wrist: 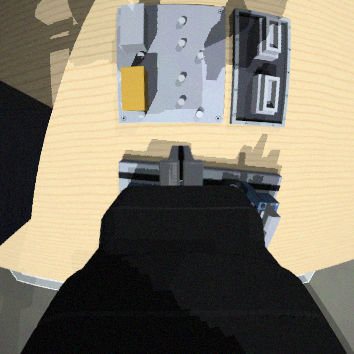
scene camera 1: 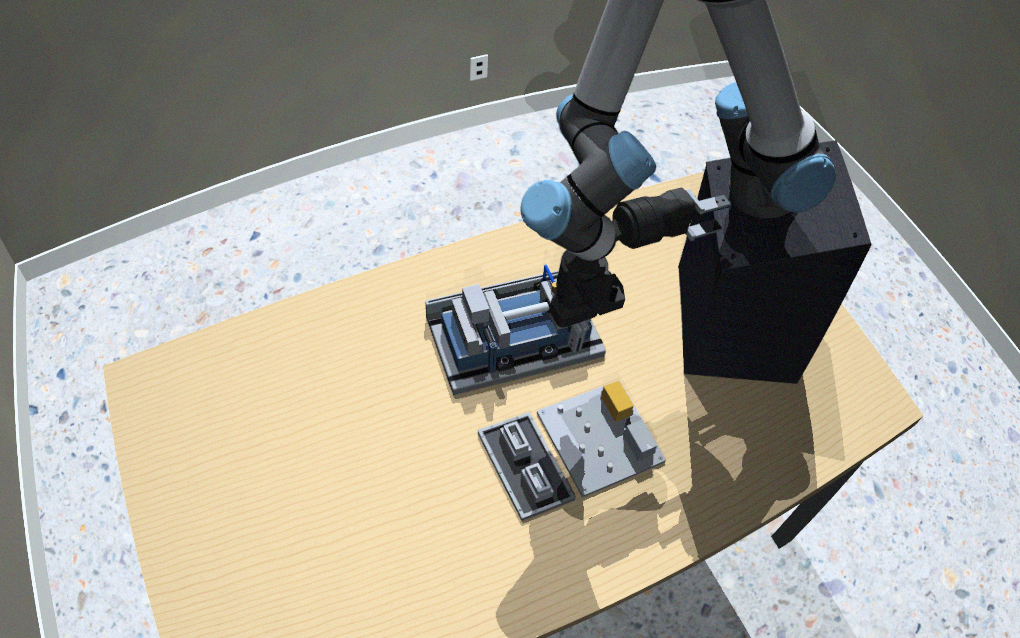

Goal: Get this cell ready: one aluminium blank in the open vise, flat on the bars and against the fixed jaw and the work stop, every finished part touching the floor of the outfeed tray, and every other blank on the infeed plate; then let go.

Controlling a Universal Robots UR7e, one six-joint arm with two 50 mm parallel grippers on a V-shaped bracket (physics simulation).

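Places are measured from the arm's base along level axes (x left, y back, z up), in metres.
Pixels of known places: hand, its tool point: (wrist: 180,160) (scene camera 1: 575,340).
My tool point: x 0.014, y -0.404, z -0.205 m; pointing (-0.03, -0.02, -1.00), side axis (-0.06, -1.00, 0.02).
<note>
For each thing: its top centre in the pictures, then the offset to it from my tool point. "pt": a spot on its surface instead.
- vise, centre of its top: (wrist: 204,245) (scene camera 1: 517,303) dx -0.147, dy -0.030, dz -0.049 m
- yellow block, centre of its top: (wrist: 132,87) (scene camera 1: 618,395) dx +0.080, dy +0.058, dz -0.104 m
- infeed plate, centre of its top: (wrist: 170,61) (scene camera 1: 602,435) dx +0.122, dy +0.004, dz -0.140 m
- blue lever, a spot on its surface: (scene camera 1: 548,273) pt dx -0.179, dy +0.052, dz -0.039 m
In the wrist view my gripper (wrist: 181,148) has its fingertips together with nothing seen between them; it points down over the right end of the vise (scene camera 1: 526,346). The bracket's other gripper (scene camera 1: 719,213) is open and empty. A grey block (scene camera 1: 476,302) stands up between the vise jaws; its seating on the bars and any contact with the stop are hidden. A yellow block (scene camera 1: 618,401) (wrist: 134,88) and a grey block (scene camera 1: 640,440) (wrist: 132,27) are on the infeed plate (scene camera 1: 560,428) (wrist: 167,115). Two pocketed parts (scene camera 1: 519,453) (wrist: 257,95) lie apart in the outfeed tray (scene camera 1: 500,474) (wrist: 233,65).
The infeed plate has several short upright pins. A blue lever (scene camera 1: 548,273) stands at the vise's rear right, beside the gripper body. The dark robot pedestal (scene camera 1: 759,315) stands on the table's right side, close to the open gripper.
</note>
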